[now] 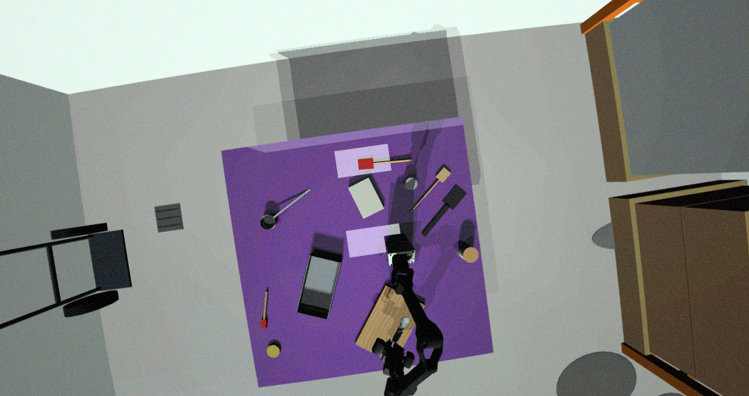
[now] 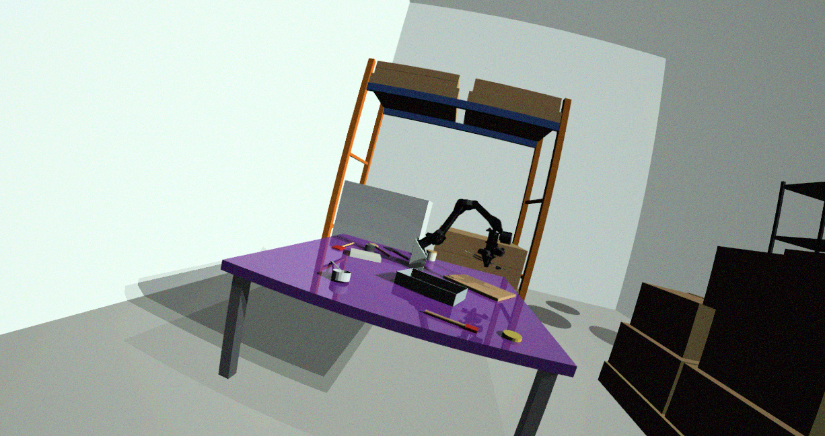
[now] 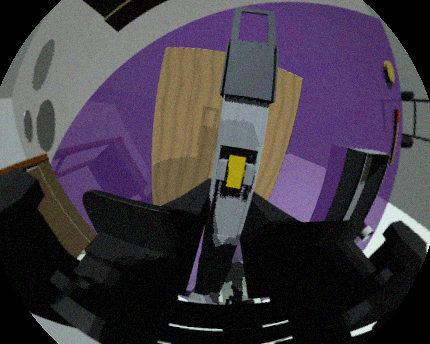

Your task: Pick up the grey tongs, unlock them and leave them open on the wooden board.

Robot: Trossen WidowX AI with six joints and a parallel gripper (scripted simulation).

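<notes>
The yellow lock piece lies 30 mm above my gripper tip, 20 mm to the left of it and 10 mm ahead of it. The rest, counted from my gripper tip: tan-topped cylinder 440 mm behind, 370 mm to the right, 90 mm below; wooden board 120 mm below, 10 mm to the right, 10 mm behind; dark roasting tin 350 mm ahead, 250 mm to the right, 100 mm below.
</notes>
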